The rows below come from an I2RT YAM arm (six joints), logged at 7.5 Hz.
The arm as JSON. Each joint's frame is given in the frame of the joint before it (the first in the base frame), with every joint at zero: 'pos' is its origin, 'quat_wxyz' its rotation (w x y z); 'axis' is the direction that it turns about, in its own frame. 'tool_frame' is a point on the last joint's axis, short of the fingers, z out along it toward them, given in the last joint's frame.
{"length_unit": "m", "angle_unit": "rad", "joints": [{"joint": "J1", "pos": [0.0, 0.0, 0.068], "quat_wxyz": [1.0, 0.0, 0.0, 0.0], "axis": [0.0, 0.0, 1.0]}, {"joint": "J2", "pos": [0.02, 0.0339, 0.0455], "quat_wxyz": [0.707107, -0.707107, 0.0, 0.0], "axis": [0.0, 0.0, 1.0]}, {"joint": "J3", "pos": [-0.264, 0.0, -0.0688], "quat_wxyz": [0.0, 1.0, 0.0, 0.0], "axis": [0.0, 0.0, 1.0]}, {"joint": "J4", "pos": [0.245, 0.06, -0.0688], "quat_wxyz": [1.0, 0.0, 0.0, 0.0], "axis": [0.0, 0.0, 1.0]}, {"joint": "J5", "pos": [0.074, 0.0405, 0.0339], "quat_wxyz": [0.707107, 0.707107, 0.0, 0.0], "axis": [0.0, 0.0, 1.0]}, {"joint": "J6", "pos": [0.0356, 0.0, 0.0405], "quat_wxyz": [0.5, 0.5, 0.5, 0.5], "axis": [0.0, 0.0, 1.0]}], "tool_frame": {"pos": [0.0, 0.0, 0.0], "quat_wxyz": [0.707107, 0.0, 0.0, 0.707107]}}
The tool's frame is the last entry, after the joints.
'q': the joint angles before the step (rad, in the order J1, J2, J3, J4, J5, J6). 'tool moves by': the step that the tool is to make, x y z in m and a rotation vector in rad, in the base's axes. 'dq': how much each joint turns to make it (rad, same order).
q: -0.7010 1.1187 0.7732 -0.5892 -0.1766 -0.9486
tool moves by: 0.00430 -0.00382 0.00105 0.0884 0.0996 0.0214
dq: -0.0031 0.0755 0.0793 -0.1405 -0.0158 -0.0193
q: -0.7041 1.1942 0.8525 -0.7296 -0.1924 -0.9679
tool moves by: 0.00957 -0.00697 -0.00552 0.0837 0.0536 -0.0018
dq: 0.0000 0.0880 0.0526 -0.0566 -0.0254 0.0147
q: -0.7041 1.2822 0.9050 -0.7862 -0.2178 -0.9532
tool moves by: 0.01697 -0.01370 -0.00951 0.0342 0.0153 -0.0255
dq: 0.0015 0.1054 0.0454 0.0332 -0.0046 0.0319
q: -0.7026 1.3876 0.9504 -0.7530 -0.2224 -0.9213
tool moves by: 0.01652 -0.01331 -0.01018 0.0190 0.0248 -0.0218
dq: 0.0031 0.1022 0.0508 0.0252 0.0103 0.0233
